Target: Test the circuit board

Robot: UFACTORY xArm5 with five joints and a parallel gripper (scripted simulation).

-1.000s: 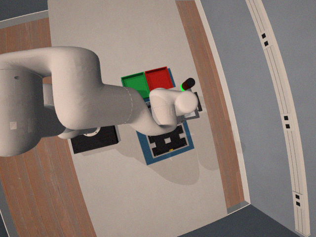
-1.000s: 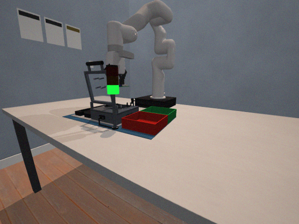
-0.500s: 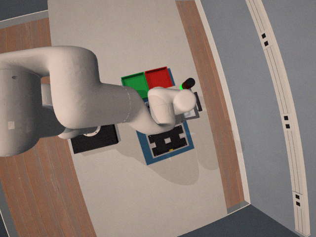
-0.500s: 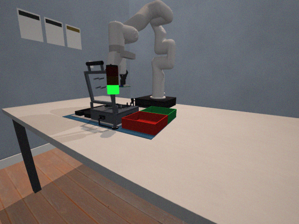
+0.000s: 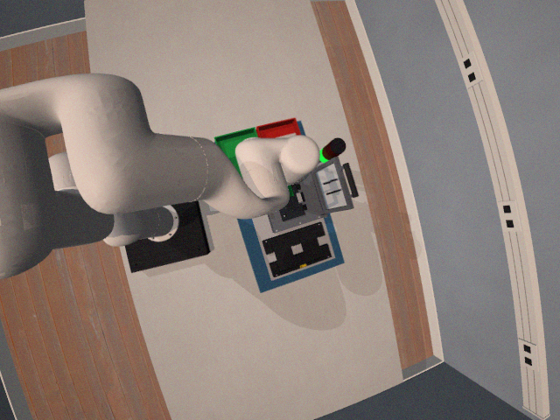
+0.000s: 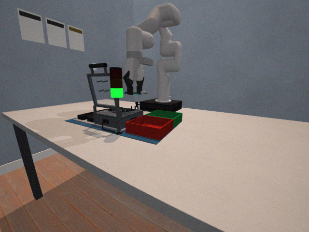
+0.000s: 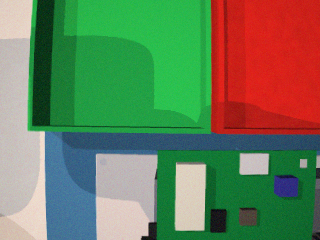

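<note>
My hand is 80 mm past the green bin, 130 mm to the right of it and 150 mm above it. Also, from my hand: black block (30 mm behind, 10 mm to the right, 70 mm below); then red bin (70 mm ahead, 140 mm to the left, 150 mm below); then green circuit board (10 mm below).
</note>
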